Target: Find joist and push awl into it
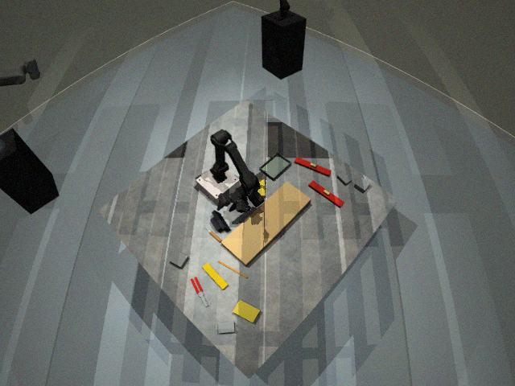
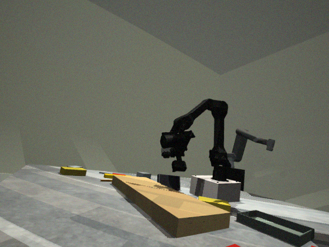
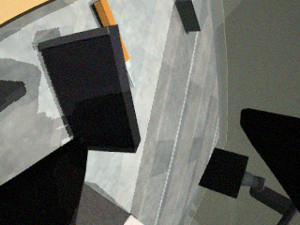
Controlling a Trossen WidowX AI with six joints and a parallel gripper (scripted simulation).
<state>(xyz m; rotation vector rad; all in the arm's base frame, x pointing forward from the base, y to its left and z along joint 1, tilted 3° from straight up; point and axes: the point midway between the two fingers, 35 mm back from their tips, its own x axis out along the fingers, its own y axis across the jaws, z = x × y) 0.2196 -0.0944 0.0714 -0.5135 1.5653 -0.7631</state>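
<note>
The stud finder is 110 mm below my gripper tip, 50 mm to the right of it and 20 mm behind it. Also, from my gripper tip: pencil 240 mm ahead, 130 mm to the right, 130 mm below; awl 120 mm below, 100 mm to the right; yellow bar 220 mm to the right, 220 mm ahead, 120 mm below.
</note>
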